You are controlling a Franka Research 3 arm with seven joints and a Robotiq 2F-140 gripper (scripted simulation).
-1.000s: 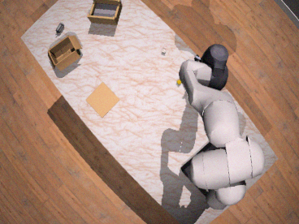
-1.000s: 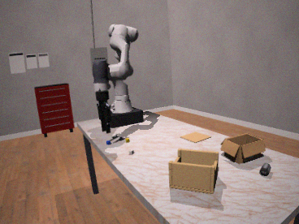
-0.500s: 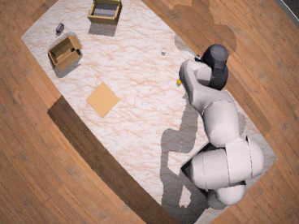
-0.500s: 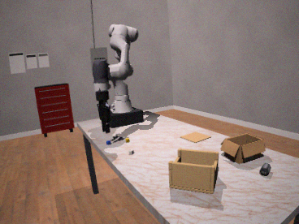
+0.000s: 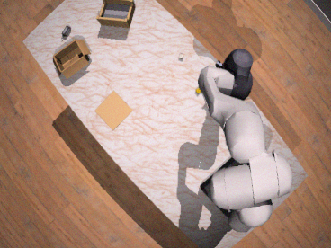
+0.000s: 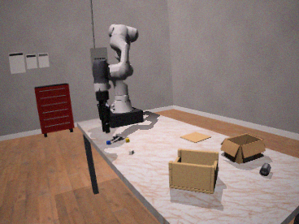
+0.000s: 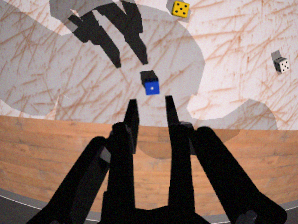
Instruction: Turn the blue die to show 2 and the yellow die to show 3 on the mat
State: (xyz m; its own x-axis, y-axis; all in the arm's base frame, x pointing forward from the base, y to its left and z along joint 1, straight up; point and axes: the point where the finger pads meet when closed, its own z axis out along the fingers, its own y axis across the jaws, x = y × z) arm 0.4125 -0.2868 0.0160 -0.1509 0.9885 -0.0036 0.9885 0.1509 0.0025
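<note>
The blue die is 100 mm below my hand. Round my hand: yellow die 30 mm ahead, 120 mm to the left, 100 mm below; then white die 220 mm ahead, 60 mm to the left, 100 mm below; then tan mat 240 mm ahead, 490 mm to the left, 110 mm below.
</note>
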